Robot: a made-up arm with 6 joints. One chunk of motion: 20 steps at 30 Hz.
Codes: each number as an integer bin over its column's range. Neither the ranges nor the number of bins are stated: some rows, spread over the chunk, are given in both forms.
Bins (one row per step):
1: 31 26 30 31 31 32
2: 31 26 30 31 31 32
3: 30 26 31 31 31 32
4: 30 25 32 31 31 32
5: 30 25 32 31 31 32
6: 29 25 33 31 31 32
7: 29 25 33 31 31 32
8: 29 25 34 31 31 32
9: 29 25 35 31 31 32
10: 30 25 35 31 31 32
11: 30 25 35 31 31 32
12: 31 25 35 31 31 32
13: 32 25 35 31 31 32
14: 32 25 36 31 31 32
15: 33 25 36 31 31 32
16: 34 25 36 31 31 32
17: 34 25 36 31 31 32
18: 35 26 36 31 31 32
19: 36 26 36 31 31 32
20: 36 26 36 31 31 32
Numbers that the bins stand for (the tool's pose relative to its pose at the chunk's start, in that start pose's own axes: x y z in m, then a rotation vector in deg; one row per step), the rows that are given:
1: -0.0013 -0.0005 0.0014 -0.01 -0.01 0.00
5: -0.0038 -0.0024 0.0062 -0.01 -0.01 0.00
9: -0.0063 -0.0024 0.0133 -0.01 -0.01 0.00
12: -0.0013 -0.0024 0.0133 -0.01 -0.01 0.00
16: 0.0063 -0.0024 0.0157 -0.01 -0.01 0.00
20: 0.0114 -0.0005 0.0157 -0.01 -0.01 0.00
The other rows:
2: -0.0013 -0.0005 0.0014 -0.01 -0.01 0.00
3: -0.0038 -0.0005 0.0038 -0.01 -0.01 0.00
4: -0.0038 -0.0024 0.0062 -0.01 -0.01 0.00
6: -0.0063 -0.0024 0.0086 -0.01 -0.01 0.00
7: -0.0063 -0.0024 0.0086 -0.01 -0.01 0.00
8: -0.0063 -0.0024 0.0110 -0.01 -0.01 0.00
10: -0.0038 -0.0024 0.0133 -0.01 -0.01 0.00
11: -0.0038 -0.0024 0.0133 -0.01 -0.01 0.00
13: 0.0013 -0.0024 0.0133 -0.01 -0.01 0.00
14: 0.0013 -0.0024 0.0157 -0.01 -0.01 0.00
15: 0.0038 -0.0024 0.0157 -0.01 -0.01 0.00
17: 0.0063 -0.0024 0.0157 -0.01 -0.01 0.00
18: 0.0089 -0.0005 0.0157 -0.01 -0.01 0.00
19: 0.0114 -0.0005 0.0157 -0.01 -0.01 0.00

